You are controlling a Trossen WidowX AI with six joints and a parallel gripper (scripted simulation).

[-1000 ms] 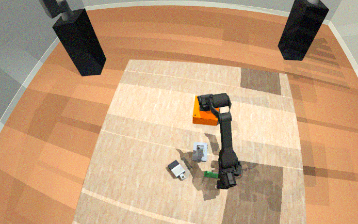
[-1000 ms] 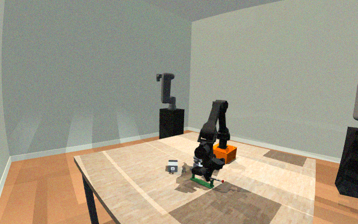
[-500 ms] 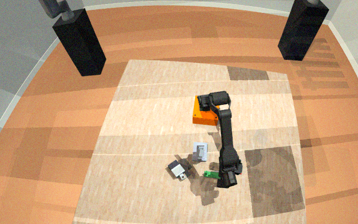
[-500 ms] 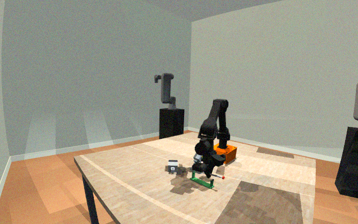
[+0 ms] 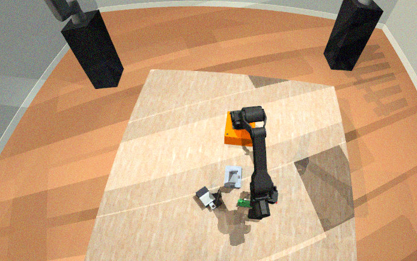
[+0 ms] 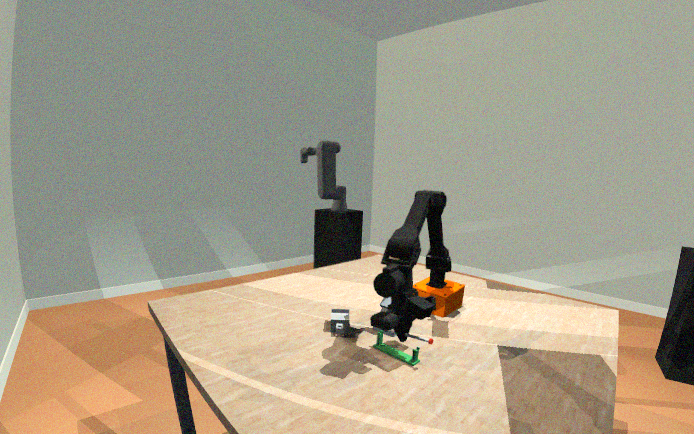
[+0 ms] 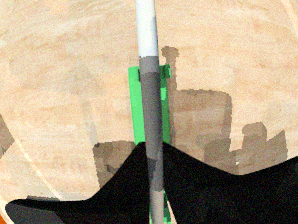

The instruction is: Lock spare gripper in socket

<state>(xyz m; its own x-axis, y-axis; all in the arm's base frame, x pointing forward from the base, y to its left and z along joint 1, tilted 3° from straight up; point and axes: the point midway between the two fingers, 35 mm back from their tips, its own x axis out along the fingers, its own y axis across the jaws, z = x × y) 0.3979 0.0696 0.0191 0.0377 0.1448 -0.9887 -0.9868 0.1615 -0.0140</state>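
Right now my gripper tip is 2 cm to the left of the green cradle and 2 cm above it. From my gripper tip the other things lie so: spare gripper (2 cm behind, 23 cm to the right, 2 cm below); then mount (12 cm behind, 11 cm to the right, 1 cm above).
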